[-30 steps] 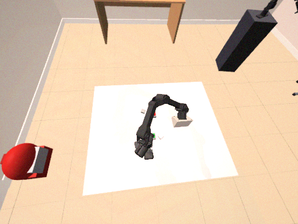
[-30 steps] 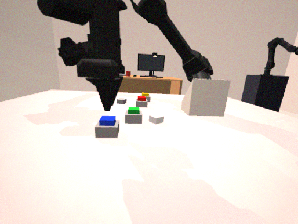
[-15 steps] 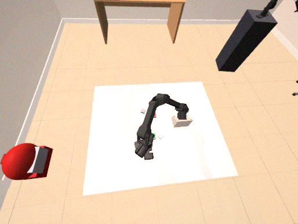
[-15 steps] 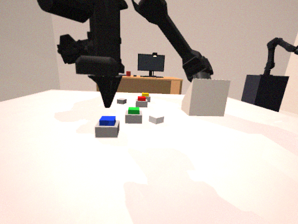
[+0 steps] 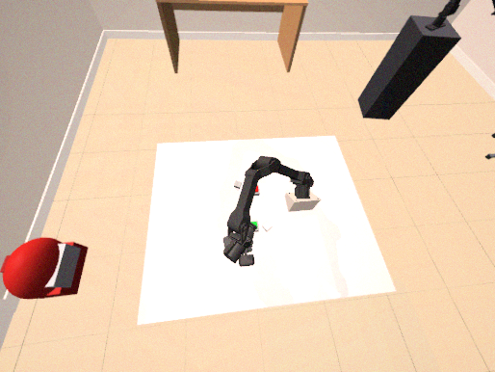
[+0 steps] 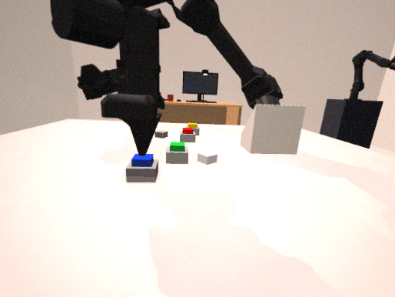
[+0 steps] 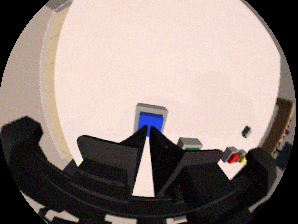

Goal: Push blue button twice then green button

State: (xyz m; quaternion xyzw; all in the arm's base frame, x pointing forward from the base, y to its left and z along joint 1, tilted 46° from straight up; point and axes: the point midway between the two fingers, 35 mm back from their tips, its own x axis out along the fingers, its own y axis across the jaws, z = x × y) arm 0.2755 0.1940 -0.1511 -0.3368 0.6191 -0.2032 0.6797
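The blue button lies 10 mm below my gripper tip. The rest, counted from my gripper tip: small white block 110 mm behind, 110 mm to the right, 30 mm below; green button 40 mm behind, 100 mm to the right, 10 mm below; red button 50 mm behind, 300 mm to the right, 10 mm below.
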